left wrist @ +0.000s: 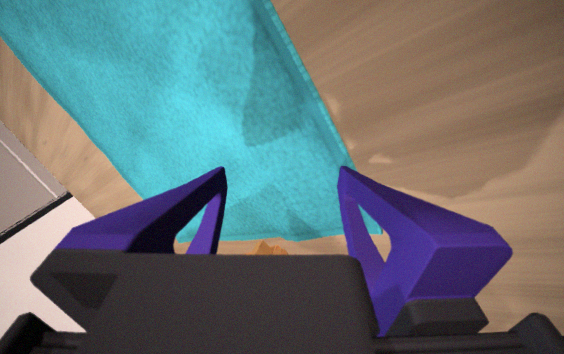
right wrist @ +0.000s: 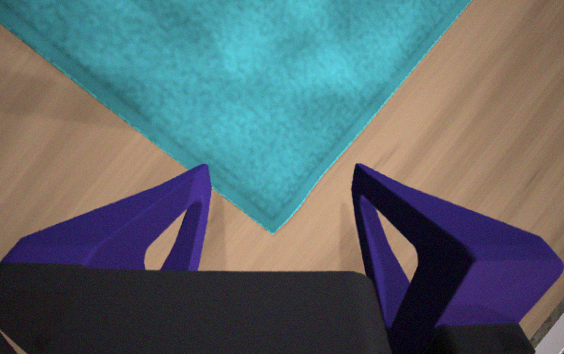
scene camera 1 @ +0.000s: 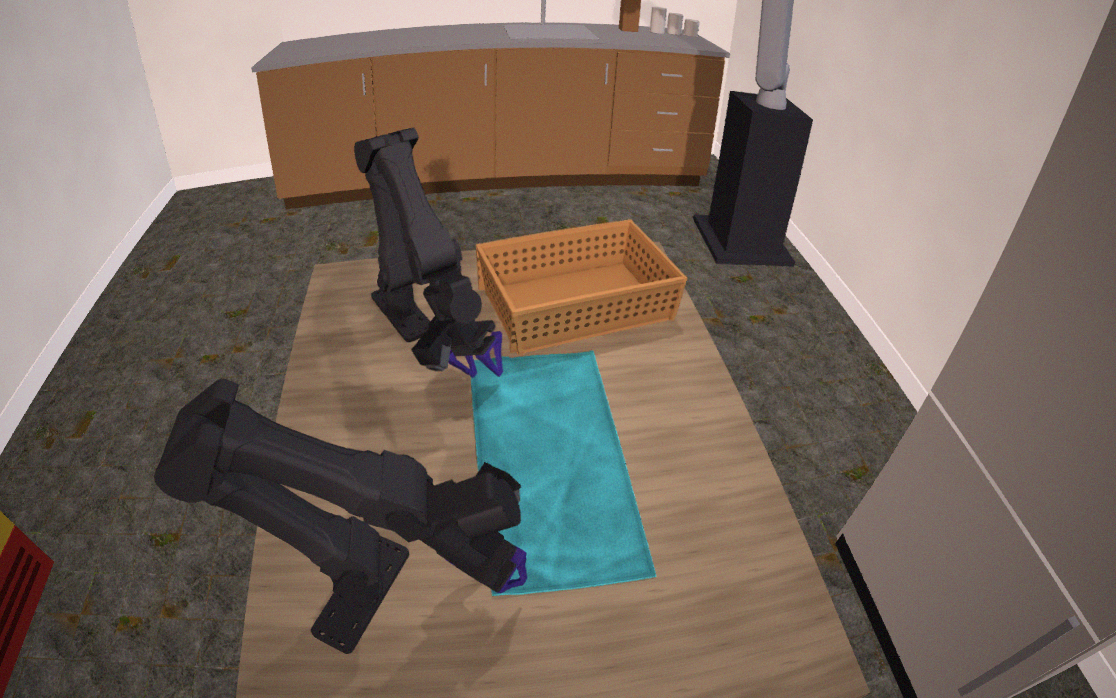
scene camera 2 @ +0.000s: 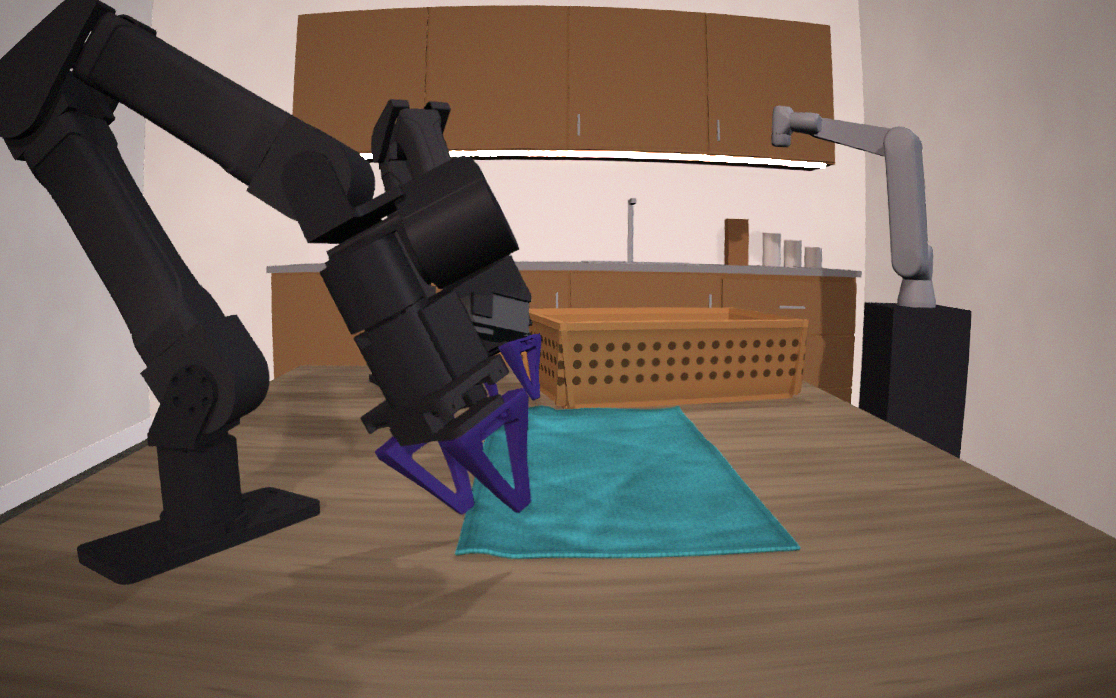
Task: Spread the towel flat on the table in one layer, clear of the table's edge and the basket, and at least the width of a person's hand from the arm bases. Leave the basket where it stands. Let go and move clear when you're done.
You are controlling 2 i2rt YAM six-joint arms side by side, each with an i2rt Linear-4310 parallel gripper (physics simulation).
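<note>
The teal towel (scene camera 1: 559, 460) (scene camera 2: 625, 485) (left wrist: 175, 100) (right wrist: 260, 90) lies spread on the table as a long rectangle, with faint creases. Its far short edge is close to the front of the orange basket (scene camera 1: 596, 316) (scene camera 2: 683, 362); a small gap shows in scene camera 1. My left gripper (scene camera 1: 487, 374) (left wrist: 282, 176) is open above the towel's upper left corner in scene camera 1, with nothing between its fingers. My right gripper (scene camera 2: 496, 508) (right wrist: 281, 176) is open over the near left corner, which lies flat between and below the fingertips in the right wrist view.
The wooden table (scene camera 1: 699, 510) (scene camera 2: 823, 609) bears both arm bases (scene camera 1: 358, 609) (scene camera 1: 399, 314), at the left of the towel in scene camera 1. A grey cabinet (scene camera 1: 987, 493) stands beyond the table at the right. A black pedestal (scene camera 1: 758, 181) (scene camera 2: 917, 370) stands behind the table.
</note>
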